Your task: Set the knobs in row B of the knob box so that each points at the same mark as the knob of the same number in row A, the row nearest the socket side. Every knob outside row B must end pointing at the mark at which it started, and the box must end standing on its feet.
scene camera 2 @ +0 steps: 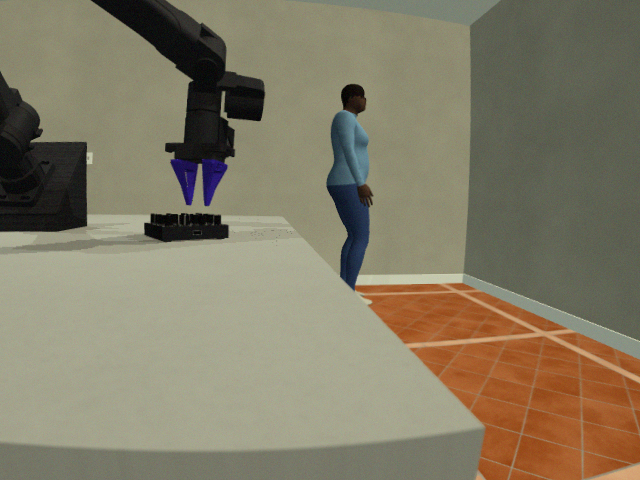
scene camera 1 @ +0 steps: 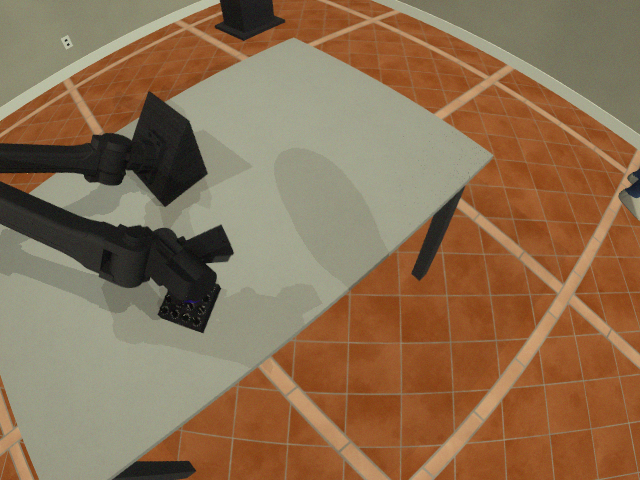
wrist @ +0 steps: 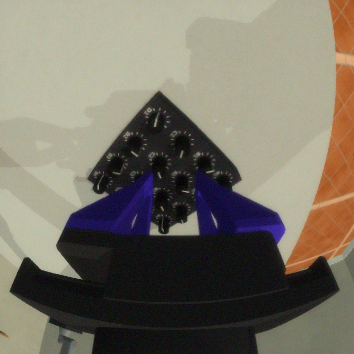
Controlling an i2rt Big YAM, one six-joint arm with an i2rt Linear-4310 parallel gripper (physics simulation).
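Frame: origin at the arm's base, x ahead, y left, z up, level; millimetres.
Seen in the pictures: gripper, fingertip midpoint: (scene camera 2: 197, 205) (wrist: 173, 178); arm's base, origin of the base link: (scene camera 2: 26, 184) (scene camera 1: 152, 156).
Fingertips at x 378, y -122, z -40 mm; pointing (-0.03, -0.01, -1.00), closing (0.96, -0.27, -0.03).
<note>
Offsets run from my fingertips to a thing's top centre. Level surfaces: height alone.
The black knob box @(dx -18, dy -19, dz -14 mm) (scene camera 1: 208, 312) (scene camera 2: 178, 233) (wrist: 159, 140) stands upright on the table, its socket @(dx +9, dy -65, dz -37 mm) (scene camera 2: 196, 233) facing scene camera 2. In the wrist view it is turned like a diamond. Row B runs through knob B1 @(dx +23, dy -10, dz -14 mm) (wrist: 204, 162), knob B2 @(dx +0, dy -24, dz -14 mm) (wrist: 182, 181) and knob B3 @(dx -23, dy -37, dz -14 mm) (wrist: 161, 196); B4 is hidden behind the left finger. Of row A, knob A1 @(dx +37, dy -33, dz -14 mm) (wrist: 223, 180), knob A3 @(dx -10, dy -60, dz -14 mm) (wrist: 181, 212) and knob A4 @(dx -33, dy -74, dz -14 mm) (wrist: 163, 223) show partly; A2 is hidden. B2's white line points lower right. My gripper (scene camera 2: 197, 205) (wrist: 173, 178) is open a little, empty, its fingertips above the knobs.
A second black arm with a large dark block (scene camera 1: 168, 155) reaches over the grey table @(dz -52 mm) (scene camera 1: 330, 108) at the left in scene camera 1. The table's long edge lies to the right of the box. A person in a light blue top (scene camera 2: 350, 149) stands beyond the table.
</note>
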